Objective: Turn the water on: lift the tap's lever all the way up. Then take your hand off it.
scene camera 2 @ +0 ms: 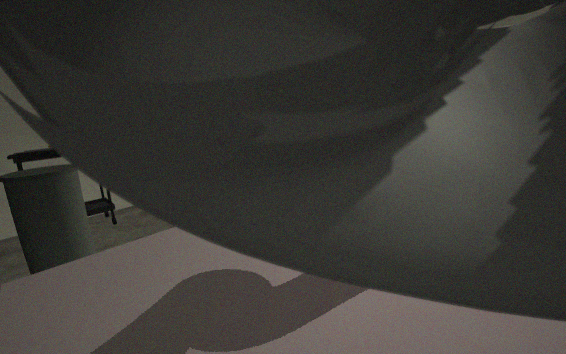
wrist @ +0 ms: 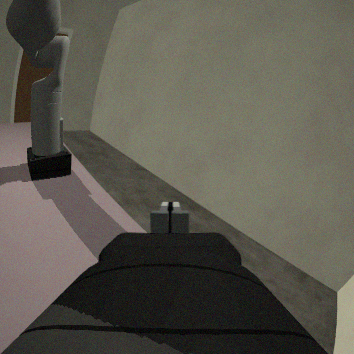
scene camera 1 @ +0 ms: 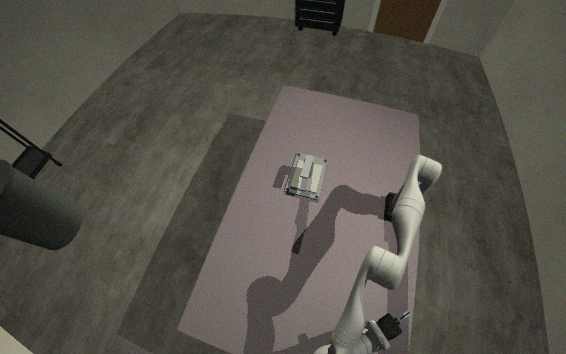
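Pixels of known places: gripper, fingertip midpoint: (wrist: 170, 212) (scene camera 1: 407, 313); arm's base, link origin: (wrist: 46, 150).
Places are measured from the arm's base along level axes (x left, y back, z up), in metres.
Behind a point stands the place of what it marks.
Observation:
The tap (scene camera 1: 314, 186) @(x -0.064, y -0.414, z -0.044 m) is a pale grey and cream fixture on a plate with dark corner screws, on the pink table (scene camera 1: 345, 130) @(x -0.466, y -0.269, z -0.058 m). A light grey bar, apparently its lever (scene camera 1: 307, 166) @(x -0.082, y -0.460, z 0.098 m), lies over its middle; seen from above, its height cannot be told. The tap does not show in the scene camera 2 view or the wrist view. My gripper (scene camera 1: 406, 315) @(x 0.467, y -0.034, z 0.100 m) (wrist: 170, 212) @(x 0.467, y -0.034, z 0.100 m) is shut and empty, with its fingertips together. It is far from the tap, by the table's near right edge in the scene camera 1 view, and not touching the tap.
My arm's black base (scene camera 1: 389, 207) @(x 0.015, y -0.057, z -0.004 m) (wrist: 50, 165) @(x 0.063, y -0.007, z -0.023 m) stands at the table's right edge. A large dark arm part (scene camera 2: 250, 175) fills much of the scene camera 2 view. A dark green bin (scene camera 1: 37, 215) (scene camera 2: 50, 220) stands beyond the table. A small dark patch (scene camera 1: 297, 243) @(x 0.225, y -0.457, z -0.058 m) lies near the arm's shadow.

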